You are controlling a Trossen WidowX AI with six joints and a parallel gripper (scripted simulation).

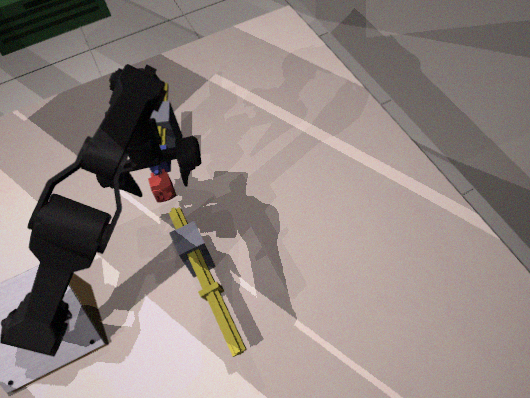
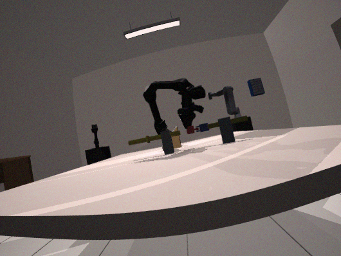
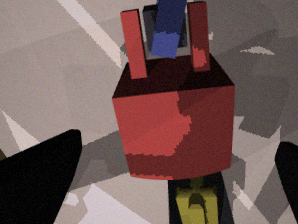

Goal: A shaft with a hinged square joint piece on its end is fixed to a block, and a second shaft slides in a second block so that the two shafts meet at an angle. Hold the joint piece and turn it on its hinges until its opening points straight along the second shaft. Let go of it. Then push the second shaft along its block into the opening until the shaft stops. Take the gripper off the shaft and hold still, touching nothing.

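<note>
Now: gripper tip 2 cm to the right of the red joint piece and 1 cm above it.
</note>
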